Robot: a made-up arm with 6 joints.
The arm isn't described. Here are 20 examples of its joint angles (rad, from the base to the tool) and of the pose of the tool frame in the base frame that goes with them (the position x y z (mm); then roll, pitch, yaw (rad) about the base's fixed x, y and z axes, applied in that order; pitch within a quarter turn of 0, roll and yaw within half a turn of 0).
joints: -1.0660 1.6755 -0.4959 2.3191 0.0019 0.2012
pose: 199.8 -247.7 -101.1 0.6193 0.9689 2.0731
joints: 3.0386 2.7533 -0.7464 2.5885 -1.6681 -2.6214
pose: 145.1 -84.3 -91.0 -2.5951 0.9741 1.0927
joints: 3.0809 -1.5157 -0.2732 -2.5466 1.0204 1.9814
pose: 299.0 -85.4 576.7 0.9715 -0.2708 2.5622
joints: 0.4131 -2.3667 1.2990 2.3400 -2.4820 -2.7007
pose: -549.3 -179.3 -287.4 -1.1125 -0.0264 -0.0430
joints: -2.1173 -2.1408 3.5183 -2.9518 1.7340 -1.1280
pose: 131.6 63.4 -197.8 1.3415 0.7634 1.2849
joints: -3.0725 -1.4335 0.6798 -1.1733 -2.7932 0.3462
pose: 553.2 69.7 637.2 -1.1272 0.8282 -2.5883
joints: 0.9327 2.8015 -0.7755 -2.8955 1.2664 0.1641
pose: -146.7 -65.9 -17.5 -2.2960 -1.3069 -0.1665
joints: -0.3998 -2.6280 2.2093 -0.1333 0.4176 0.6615
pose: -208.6 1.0 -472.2 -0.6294 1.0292 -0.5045
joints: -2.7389 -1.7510 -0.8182 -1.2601 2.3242 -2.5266
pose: 162.9 96.3 391.6 -1.2886 0.4299 1.2721
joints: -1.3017 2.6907 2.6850 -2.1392 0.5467 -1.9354
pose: 182.5 -497.8 -225.8 -2.2802 0.2887 -1.7764
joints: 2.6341 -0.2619 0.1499 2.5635 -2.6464 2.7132
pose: -179.9 22.4 864.6 3.0455 -0.0125 -0.2448
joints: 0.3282 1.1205 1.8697 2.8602 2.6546 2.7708
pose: 576.8 278.6 692.5 2.9212 1.1973 3.1056
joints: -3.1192 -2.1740 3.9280 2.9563 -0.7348 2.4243
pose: 47.4 -78.6 -49.5 0.9302 -0.5404 3.0194
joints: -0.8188 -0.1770 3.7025 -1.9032 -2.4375 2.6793
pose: -237.8 292.9 533.9 1.3082 -0.3645 -0.1047
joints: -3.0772 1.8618 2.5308 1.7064 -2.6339 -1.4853
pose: -642.7 -52.4 391.0 0.3839 0.5126 0.6500
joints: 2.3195 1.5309 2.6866 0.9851 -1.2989 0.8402
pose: -324.8 415.3 601.2 -1.1831 -0.0310 1.3870
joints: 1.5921 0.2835 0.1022 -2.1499 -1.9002 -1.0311
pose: -53.7 439.3 562.5 2.5976 -0.6037 -2.8437
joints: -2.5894 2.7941 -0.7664 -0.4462 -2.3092 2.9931
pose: 75.4 132.3 -7.3 2.8583 -0.3423 -2.2438
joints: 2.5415 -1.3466 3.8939 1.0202 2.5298 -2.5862
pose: 202.4 -87.1 102.8 1.5936 -1.0324 -1.8680
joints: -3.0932 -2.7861 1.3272 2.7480 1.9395 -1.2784
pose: 322.3 -59.3 -463.5 1.6338 -0.9001 -0.5649
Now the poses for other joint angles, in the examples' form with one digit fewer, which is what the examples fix.
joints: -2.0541 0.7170 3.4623 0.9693 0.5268 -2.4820
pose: -25 50 661 -1.527 -0.071 0.659
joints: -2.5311 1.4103 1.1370 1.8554 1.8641 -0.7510
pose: -633 -470 311 -0.471 0.182 -0.595
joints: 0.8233 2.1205 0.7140 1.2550 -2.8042 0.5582
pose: 370 362 -298 2.977 -1.153 -1.430
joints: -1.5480 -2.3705 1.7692 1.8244 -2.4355 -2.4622
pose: 11 430 -393 -1.359 -0.584 -2.400
